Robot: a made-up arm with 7 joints.
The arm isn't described. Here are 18 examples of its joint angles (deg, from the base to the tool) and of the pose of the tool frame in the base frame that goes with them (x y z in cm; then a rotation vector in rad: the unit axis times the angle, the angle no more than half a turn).
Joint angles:
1: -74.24 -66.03 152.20 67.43 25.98 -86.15 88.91
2: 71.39 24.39 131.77 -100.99 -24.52 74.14 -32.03
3: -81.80 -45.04 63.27 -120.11 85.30 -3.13 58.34
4: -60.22 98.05 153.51 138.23 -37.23 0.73 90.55
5: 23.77 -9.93 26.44 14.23 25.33 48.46 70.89
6: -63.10 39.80 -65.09 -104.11 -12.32 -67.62 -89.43
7: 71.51 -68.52 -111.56 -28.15 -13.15 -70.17 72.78
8: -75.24 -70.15 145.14 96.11 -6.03 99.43 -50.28
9: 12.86 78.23 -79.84 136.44 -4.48 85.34 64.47
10: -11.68 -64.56 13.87 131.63 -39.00 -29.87 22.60
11: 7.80 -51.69 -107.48 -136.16 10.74 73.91 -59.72
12: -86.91 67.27 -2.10 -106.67 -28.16 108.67 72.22
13: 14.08 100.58 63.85 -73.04 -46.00 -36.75 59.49
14: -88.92 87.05 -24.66 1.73 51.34 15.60 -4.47
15: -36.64 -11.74 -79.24 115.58 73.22 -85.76 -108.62
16: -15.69 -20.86 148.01 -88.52 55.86 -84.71 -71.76
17: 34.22 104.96 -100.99 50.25 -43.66 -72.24 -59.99
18: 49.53 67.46 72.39 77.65 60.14 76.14 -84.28
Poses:
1: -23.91 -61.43 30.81 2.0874 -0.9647 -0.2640
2: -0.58 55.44 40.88 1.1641 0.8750 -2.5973
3: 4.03 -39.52 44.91 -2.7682 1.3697 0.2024
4: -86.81 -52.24 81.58 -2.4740 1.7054 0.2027
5: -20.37 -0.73 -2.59 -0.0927 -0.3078 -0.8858
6: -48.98 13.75 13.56 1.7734 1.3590 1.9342
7: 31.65 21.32 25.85 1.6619 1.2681 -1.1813
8: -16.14 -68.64 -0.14 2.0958 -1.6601 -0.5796
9: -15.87 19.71 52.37 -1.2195 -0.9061 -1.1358
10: 1.69 -32.35 10.72 -2.0433 -0.8162 -1.2606
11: -26.60 24.78 26.24 -0.9068 0.0272 1.6079
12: -49.48 -57.53 28.53 1.5338 2.1438 1.1253
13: -68.92 28.46 7.79 -1.1156 -0.2761 0.5853
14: -56.09 -45.09 48.92 1.3471 0.3556 0.8383
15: -60.25 -10.80 51.40 0.2921 1.9920 -0.9538
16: -61.79 -5.98 -16.66 0.3625 2.0039 2.2326
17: -51.89 -4.93 71.62 0.6383 -1.0835 -0.2295
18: -12.45 76.44 0.92 -2.4279 0.6911 0.5989
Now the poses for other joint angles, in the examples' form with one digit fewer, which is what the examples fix.
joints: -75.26 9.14 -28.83 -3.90 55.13 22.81 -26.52
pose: -47.2 -29.9 15.2 0.481 -1.246 1.030
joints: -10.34 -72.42 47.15 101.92 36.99 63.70 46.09
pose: -42.5 -51.3 55.3 -3.009 -0.039 -0.465
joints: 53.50 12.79 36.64 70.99 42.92 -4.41 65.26
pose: -12.8 22.9 0.2 0.274 -0.036 -0.984
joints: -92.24 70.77 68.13 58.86 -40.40 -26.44 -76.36
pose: -39.1 -26.2 10.9 -1.878 1.182 1.998
